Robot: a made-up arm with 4 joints. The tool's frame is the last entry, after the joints.
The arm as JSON. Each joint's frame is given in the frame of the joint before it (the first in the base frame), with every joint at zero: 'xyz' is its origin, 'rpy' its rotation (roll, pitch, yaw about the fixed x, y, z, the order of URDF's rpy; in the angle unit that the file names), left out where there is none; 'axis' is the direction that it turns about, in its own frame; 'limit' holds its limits. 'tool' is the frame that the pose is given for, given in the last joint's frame.
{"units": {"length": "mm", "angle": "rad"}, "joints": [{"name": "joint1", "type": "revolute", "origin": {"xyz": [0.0, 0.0, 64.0]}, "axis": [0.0, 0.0, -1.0], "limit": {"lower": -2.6, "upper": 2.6}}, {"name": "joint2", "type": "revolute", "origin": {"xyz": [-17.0, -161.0, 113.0]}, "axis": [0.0, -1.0, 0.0], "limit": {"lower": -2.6, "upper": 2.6}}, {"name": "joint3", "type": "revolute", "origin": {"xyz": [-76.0, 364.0, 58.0]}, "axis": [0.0, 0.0, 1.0], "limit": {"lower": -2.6, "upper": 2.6}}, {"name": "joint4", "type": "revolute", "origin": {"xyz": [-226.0, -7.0, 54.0]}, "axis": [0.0, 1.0, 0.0], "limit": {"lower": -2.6, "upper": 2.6}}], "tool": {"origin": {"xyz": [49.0, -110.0, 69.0]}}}
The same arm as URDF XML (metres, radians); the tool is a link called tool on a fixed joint. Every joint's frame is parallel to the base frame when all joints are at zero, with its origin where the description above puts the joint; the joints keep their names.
<robot name="arm">
<joint name="joint1" type="revolute"><parent link="base_link"/><child link="link1"/><origin xyz="0.0000 0.0000 0.0640" rpy="0.0000 0.0000 0.0000"/><axis xyz="0 0 -1"/><limit lower="-2.6000" upper="2.6000"/></joint>
<joint name="joint2" type="revolute"><parent link="link1"/><child link="link2"/><origin xyz="-0.0170 -0.1610 0.1130" rpy="0.0000 0.0000 0.0000"/><axis xyz="0 -1 0"/><limit lower="-2.6000" upper="2.6000"/></joint>
<joint name="joint3" type="revolute"><parent link="link2"/><child link="link3"/><origin xyz="-0.0760 0.3640 0.0580" rpy="0.0000 0.0000 0.0000"/><axis xyz="0 0 1"/><limit lower="-2.6000" upper="2.6000"/></joint>
<joint name="joint4" type="revolute"><parent link="link3"/><child link="link4"/><origin xyz="-0.2260 -0.0070 0.0540" rpy="0.0000 0.0000 0.0000"/><axis xyz="0 1 0"/><limit lower="-2.6000" upper="2.6000"/></joint>
<joint name="tool_fixed" type="fixed"><parent link="link4"/><child link="tool"/><origin xyz="0.0490 -0.1100 0.0690" rpy="0.0000 0.0000 0.0000"/></joint>
<link name="base_link"/>
<link name="link1"/>
<link name="link2"/>
<link name="link3"/>
<link name="link4"/>
<link name="tool"/>
</robot>

